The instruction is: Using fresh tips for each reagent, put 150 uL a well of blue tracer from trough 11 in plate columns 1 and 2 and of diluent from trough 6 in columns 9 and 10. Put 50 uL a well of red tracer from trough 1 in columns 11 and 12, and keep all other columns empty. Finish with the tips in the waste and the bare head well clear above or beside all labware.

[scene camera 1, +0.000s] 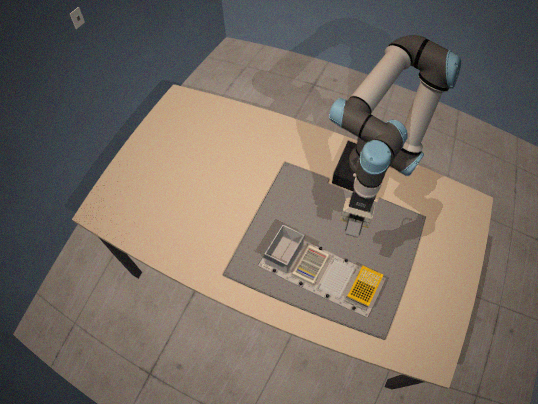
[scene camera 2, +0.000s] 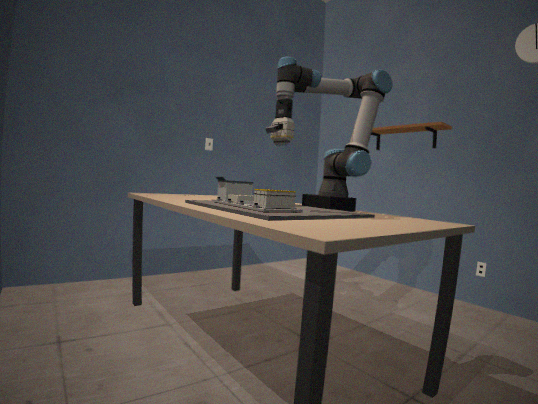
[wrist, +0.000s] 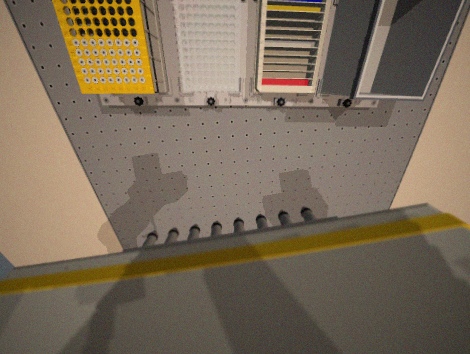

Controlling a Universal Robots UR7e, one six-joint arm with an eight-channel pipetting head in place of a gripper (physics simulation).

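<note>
My pipetting head (scene camera 1: 358, 216) (scene camera 2: 281, 142) (wrist: 227, 227) hangs high above the mat, on the arm's side of the labware. Its eight nozzles show bare in the wrist view. The yellow tip rack (scene camera 1: 366, 286) (scene camera 2: 275, 200) (wrist: 117, 71) has several rows of tips at the arm's end and dark empty holes beyond. The white plate (scene camera 1: 337, 279) (wrist: 210, 50) stands beside it; its well contents cannot be told. The trough reservoir (scene camera 1: 311, 263) (wrist: 287, 89) shows red at the arm's end, blue and yellow at the far end. The grey waste bin (scene camera 1: 284, 245) (scene camera 2: 235, 191) stands beside it; tips inside cannot be made out.
The labware stands in a row on a pale carrier with black knobs, on the grey perforated mat (scene camera 1: 270, 205) (wrist: 235, 150). The mat lies on the wooden table (scene camera 1: 175, 165) (scene camera 2: 395, 230). The arm's black base (scene camera 1: 344, 172) (scene camera 2: 329, 202) stands behind the mat. The bin has tall walls.
</note>
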